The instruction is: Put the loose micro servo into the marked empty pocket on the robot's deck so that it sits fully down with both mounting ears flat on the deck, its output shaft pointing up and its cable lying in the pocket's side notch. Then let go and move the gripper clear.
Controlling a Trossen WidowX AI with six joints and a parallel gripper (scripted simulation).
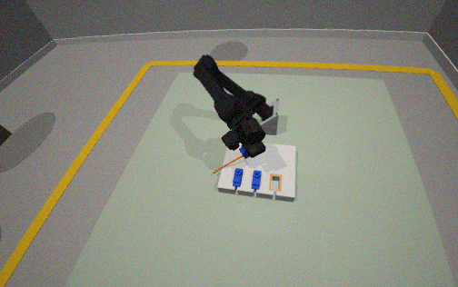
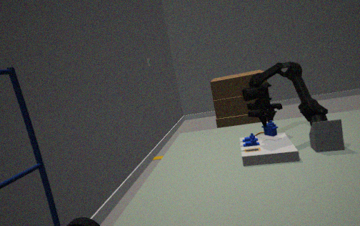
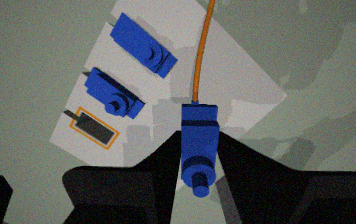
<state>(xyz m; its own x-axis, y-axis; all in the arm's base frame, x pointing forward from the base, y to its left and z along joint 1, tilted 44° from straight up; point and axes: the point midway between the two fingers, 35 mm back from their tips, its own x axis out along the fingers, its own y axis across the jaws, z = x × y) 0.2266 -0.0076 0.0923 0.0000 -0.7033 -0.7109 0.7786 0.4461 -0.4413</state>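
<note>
Right now the robot deck is 100 mm below my gripper tip, 50 mm to the left of it and 10 mm behind it.
</note>
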